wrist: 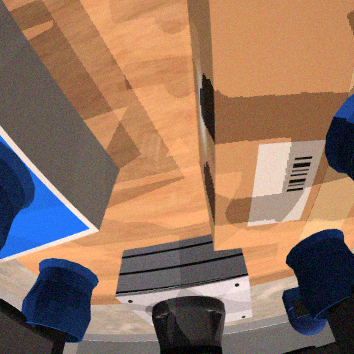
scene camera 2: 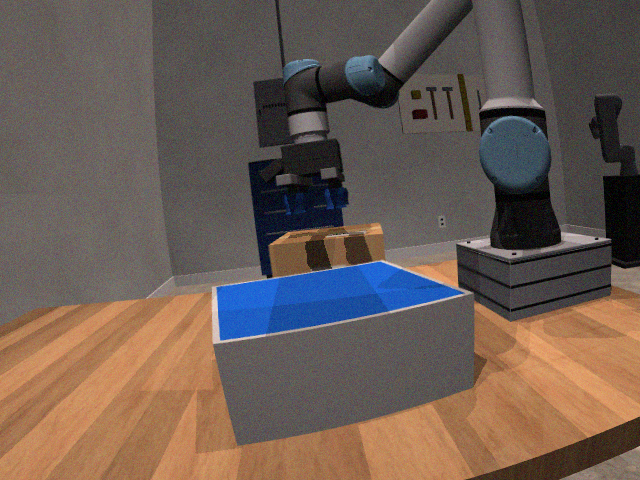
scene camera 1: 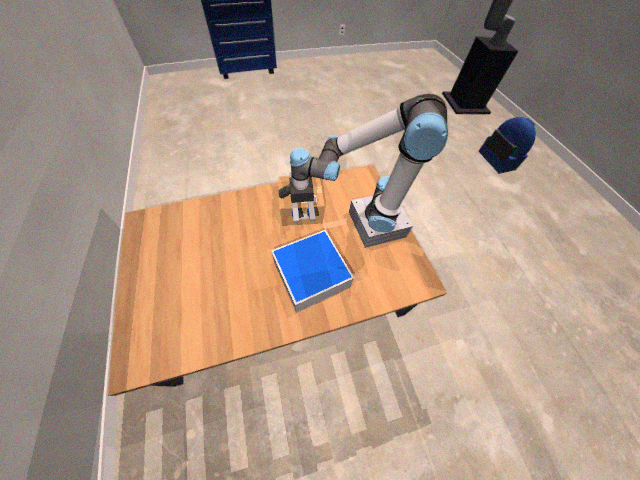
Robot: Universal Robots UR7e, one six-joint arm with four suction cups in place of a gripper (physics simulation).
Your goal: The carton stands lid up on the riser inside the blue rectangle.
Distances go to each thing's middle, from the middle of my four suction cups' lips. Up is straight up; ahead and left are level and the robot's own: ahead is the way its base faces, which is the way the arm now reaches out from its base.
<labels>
My suction cup is 15 cm above the brown carton (scene camera 2: 297, 252) and 13 cm to the left of it. From my suction cup the other things lie so: grey riser (wrist: 73, 175) 28 cm to the left, 16 cm below, 2 cm behind.
</labels>
